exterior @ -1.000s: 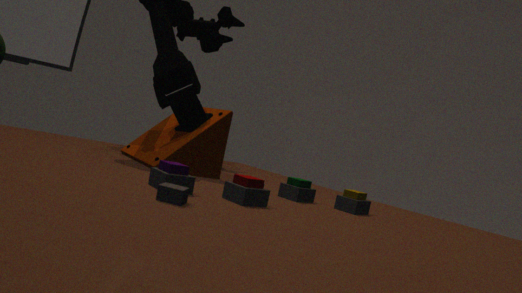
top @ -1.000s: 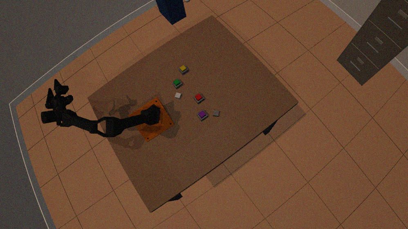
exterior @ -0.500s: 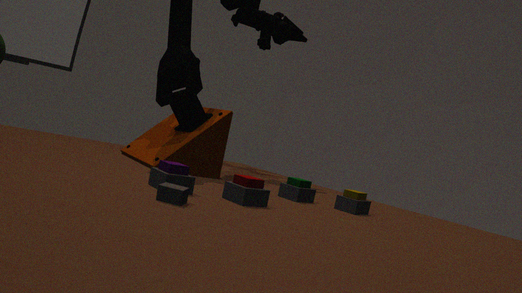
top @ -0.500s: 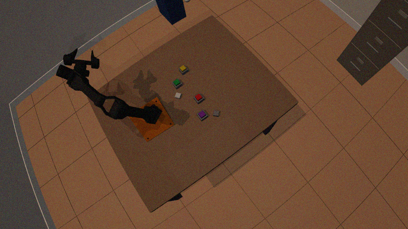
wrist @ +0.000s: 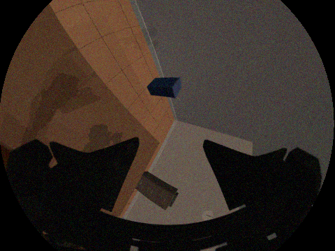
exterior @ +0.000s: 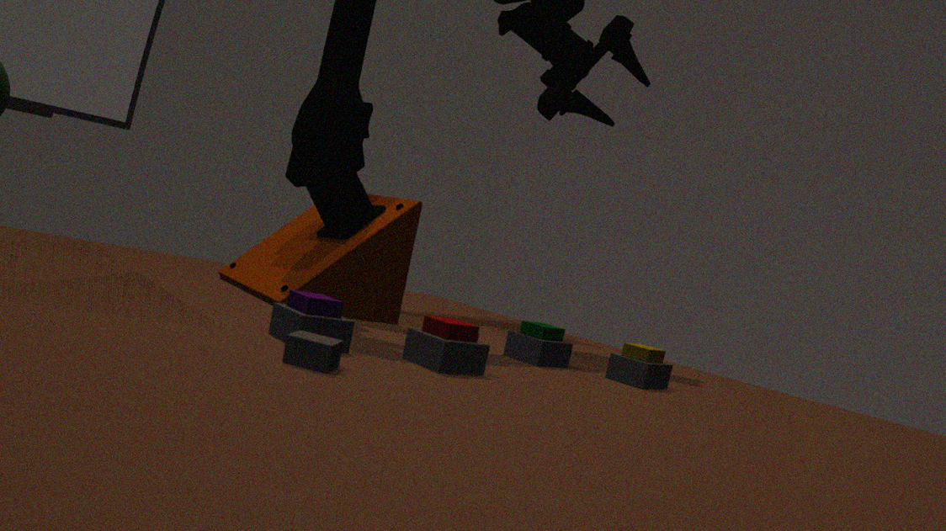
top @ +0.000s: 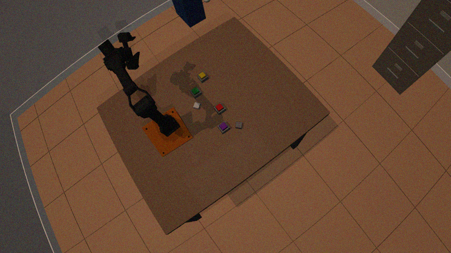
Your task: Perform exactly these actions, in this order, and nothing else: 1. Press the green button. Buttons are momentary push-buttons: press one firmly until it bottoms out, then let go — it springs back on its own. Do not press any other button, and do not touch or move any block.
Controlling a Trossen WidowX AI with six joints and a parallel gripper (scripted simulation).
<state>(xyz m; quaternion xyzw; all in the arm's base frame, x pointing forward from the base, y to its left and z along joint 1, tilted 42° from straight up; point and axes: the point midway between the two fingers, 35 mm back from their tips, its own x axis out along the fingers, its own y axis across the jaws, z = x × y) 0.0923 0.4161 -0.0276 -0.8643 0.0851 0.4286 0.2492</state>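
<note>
Now: gripper tip 12 cm short of the green button, 25 cm to the left of it and 31 cm above it. From my gripper tip the other things lie so: purple button 12 cm ahead, 52 cm to the right, 31 cm below; red button 17 cm ahead, 42 cm to the right, 31 cm below; yellow button 21 cm ahead, 19 cm to the right, 31 cm below.
</note>
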